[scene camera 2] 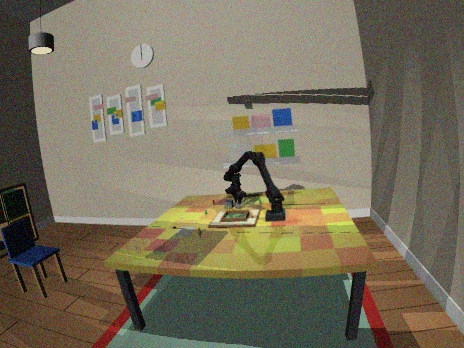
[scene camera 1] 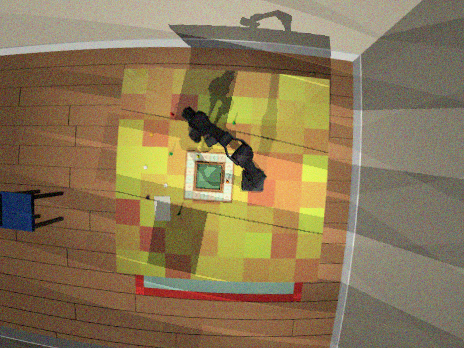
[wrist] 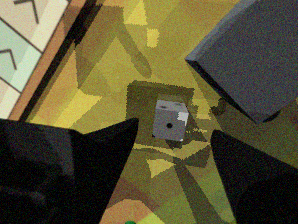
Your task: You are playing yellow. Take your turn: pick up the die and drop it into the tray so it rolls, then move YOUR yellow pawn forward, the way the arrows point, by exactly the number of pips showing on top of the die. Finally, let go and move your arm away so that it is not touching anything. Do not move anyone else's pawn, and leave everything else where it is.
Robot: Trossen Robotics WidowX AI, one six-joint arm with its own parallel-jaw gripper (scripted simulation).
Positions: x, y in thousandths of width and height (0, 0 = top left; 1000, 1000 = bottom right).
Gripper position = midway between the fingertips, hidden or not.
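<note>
Open and holding nothing, the gripper (wrist: 586, 578) shares the scene with a die (wrist: 572, 538).
</note>
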